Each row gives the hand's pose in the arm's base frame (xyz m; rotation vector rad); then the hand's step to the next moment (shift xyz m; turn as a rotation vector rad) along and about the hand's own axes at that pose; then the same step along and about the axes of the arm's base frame.
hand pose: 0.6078 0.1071 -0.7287 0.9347 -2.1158 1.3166
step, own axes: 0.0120 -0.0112 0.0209 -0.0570 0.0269 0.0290
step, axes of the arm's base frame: -0.0002 -0.0259 0.0059 0.0158 -0.0010 -0.0675
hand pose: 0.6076 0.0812 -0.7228 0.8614 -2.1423 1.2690
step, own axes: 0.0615 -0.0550 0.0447 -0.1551 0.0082 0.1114
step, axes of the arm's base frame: -0.0056 -0.0762 0.0544 0.0874 -0.0554 -0.1607
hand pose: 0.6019 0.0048 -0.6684 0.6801 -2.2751 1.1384
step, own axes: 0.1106 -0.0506 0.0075 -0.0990 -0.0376 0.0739
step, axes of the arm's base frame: -0.0526 -0.0557 0.0948 0.0821 -0.0602 -0.0794
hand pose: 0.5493 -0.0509 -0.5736 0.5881 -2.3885 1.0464
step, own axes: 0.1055 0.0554 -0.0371 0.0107 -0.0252 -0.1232
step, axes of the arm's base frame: -0.1060 0.0419 0.0509 0.0349 0.0761 0.0944
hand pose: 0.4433 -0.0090 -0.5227 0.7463 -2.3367 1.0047
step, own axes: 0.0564 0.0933 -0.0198 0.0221 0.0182 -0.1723
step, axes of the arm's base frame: -0.0973 0.0530 0.0006 0.0090 0.1354 0.1100
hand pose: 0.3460 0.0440 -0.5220 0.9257 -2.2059 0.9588
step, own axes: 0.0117 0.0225 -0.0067 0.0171 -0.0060 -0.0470
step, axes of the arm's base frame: -0.0229 0.0123 0.0033 0.0041 0.0273 0.0421
